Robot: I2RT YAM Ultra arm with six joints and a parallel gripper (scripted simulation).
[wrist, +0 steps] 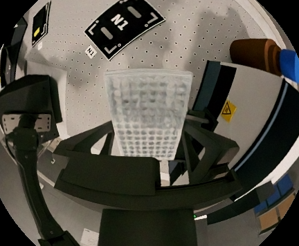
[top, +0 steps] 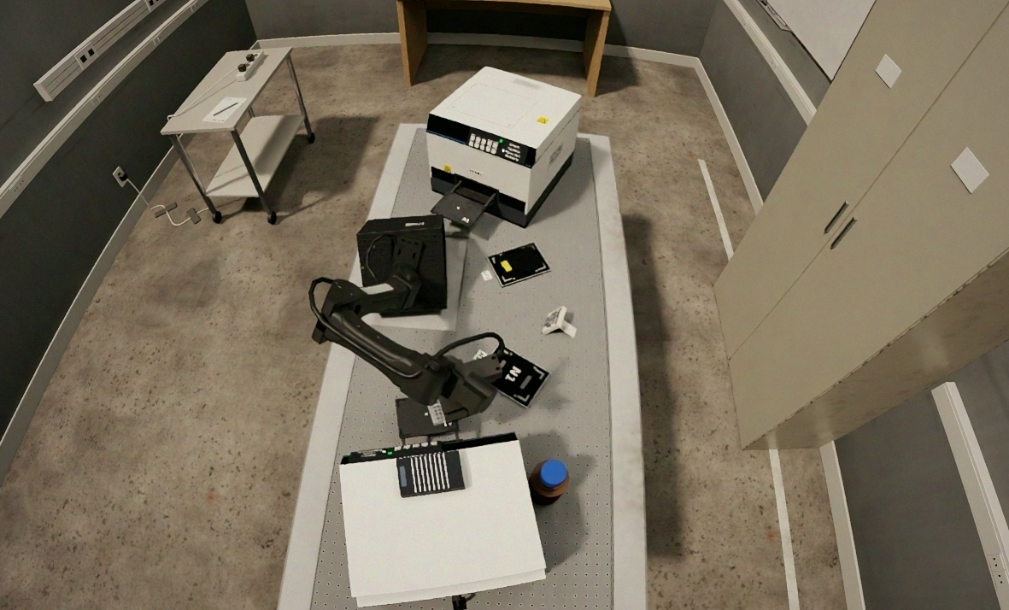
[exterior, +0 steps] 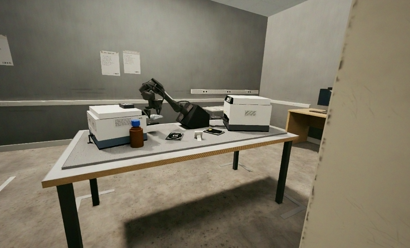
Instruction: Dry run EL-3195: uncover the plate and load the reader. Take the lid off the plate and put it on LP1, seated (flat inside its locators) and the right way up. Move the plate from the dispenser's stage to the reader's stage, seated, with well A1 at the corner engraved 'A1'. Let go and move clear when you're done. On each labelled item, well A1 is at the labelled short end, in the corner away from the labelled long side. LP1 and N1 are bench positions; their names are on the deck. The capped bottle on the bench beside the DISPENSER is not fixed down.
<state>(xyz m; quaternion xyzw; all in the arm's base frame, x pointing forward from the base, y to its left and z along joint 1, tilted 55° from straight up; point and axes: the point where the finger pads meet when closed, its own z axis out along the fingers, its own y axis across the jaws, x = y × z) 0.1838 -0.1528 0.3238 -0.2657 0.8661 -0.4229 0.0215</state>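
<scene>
My gripper is now 110 mm short of the black plate, 520 mm to the right of it and 140 mm above it. From my hand the other things lie so: well plate (right at my hand); then blue-capped bottle (230 mm ahead, 150 mm to the right, 40 mm below).
</scene>
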